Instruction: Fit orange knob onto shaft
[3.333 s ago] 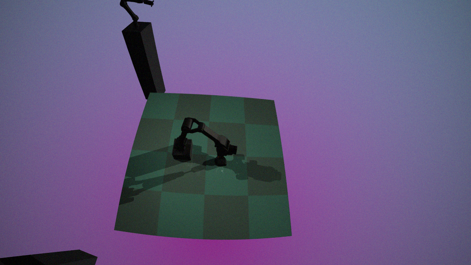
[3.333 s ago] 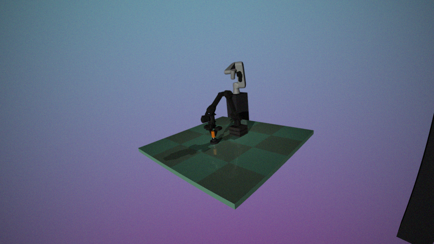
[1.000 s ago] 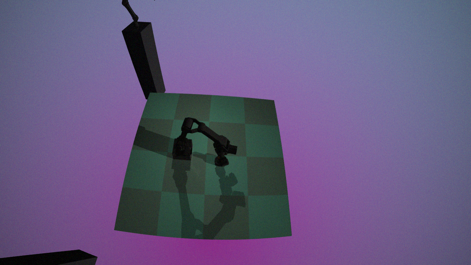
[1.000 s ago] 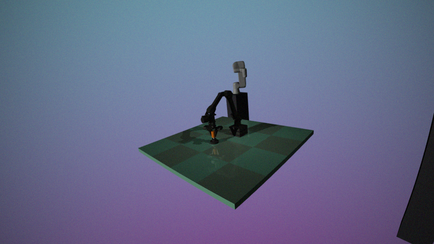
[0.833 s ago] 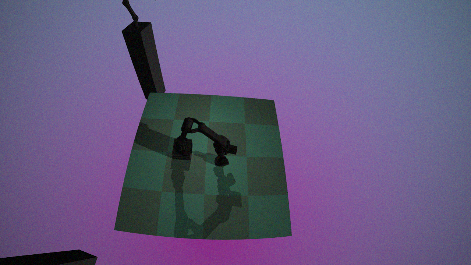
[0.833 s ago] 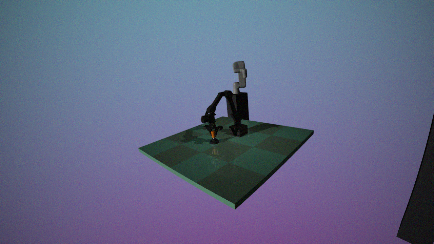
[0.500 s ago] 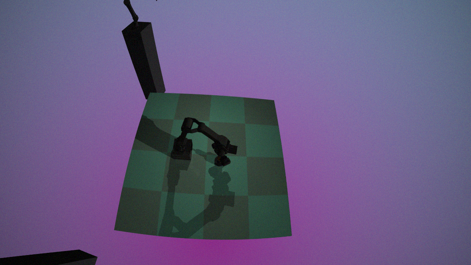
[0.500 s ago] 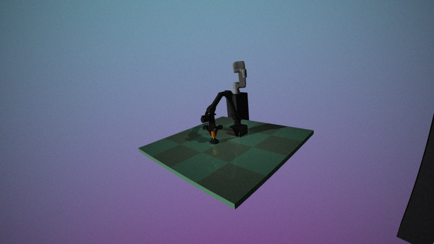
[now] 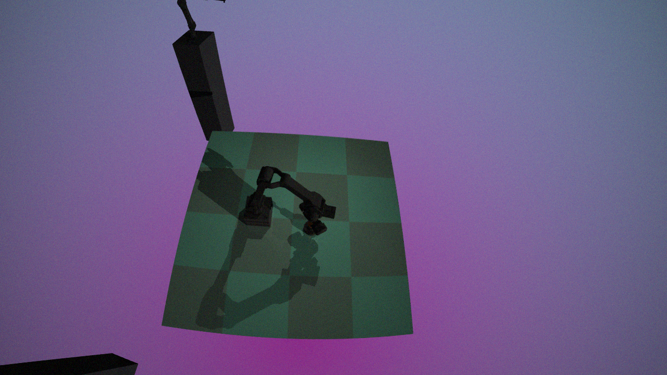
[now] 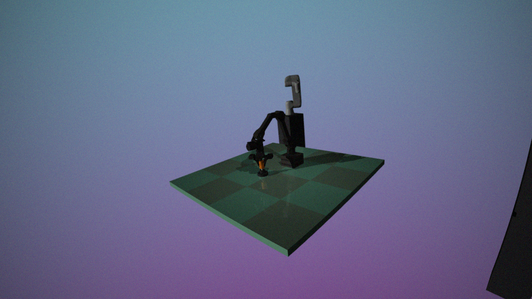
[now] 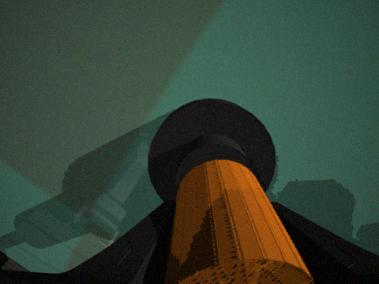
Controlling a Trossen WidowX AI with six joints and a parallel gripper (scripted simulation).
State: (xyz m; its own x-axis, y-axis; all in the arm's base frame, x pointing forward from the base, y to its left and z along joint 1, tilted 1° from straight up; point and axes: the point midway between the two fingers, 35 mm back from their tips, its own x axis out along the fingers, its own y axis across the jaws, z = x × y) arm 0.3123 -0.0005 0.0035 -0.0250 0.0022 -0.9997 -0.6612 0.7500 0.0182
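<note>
The orange knob is 3 cm above my gripper tip. Also, from my gripper tip: round pedestal 4 cm below.
</note>
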